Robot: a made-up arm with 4 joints.
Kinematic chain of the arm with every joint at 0, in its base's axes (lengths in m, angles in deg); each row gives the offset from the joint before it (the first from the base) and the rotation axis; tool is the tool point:
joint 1: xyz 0 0 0.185 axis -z
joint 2: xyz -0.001 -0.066 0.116 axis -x
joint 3: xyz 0 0.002 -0.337 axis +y
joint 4: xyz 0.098 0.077 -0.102 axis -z
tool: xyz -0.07 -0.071 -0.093
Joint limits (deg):
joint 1: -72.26..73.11
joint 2: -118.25..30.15
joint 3: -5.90..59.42
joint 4: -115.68..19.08
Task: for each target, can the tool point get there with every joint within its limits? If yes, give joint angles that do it. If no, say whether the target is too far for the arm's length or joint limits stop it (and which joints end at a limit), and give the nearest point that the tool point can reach.
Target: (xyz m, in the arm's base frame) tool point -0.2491 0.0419 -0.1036
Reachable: yes | joints -51.82 -35.86 49.27 -10.80
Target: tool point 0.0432 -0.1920 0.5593
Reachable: no: joint limits stop it (at a limit: joint 1, joint 2, joint 3, joint 4) | nearest point 0.4077 -0.0960 0.5841 | short by 0.378 m
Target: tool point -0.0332 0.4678 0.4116
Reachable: yes | joints 2.19 -103.81 36.83 -36.25
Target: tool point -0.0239 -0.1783 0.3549
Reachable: no: joint limits stop it (at a limit: joint 1, joint 2, joint 3, joint 4) | nearest point -0.3438 -0.0627 0.5416 | short by 0.388 m
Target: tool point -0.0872 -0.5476 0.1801
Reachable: no: joint limits stop it (at a limit: joint 2, joint 3) | nearest point -0.0541 -0.3400 -0.1085 | short by 0.357 m
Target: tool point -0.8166 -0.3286 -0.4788
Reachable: no: too far | nearest point -0.3316 -0.1334 -0.2173 | short by 0.585 m
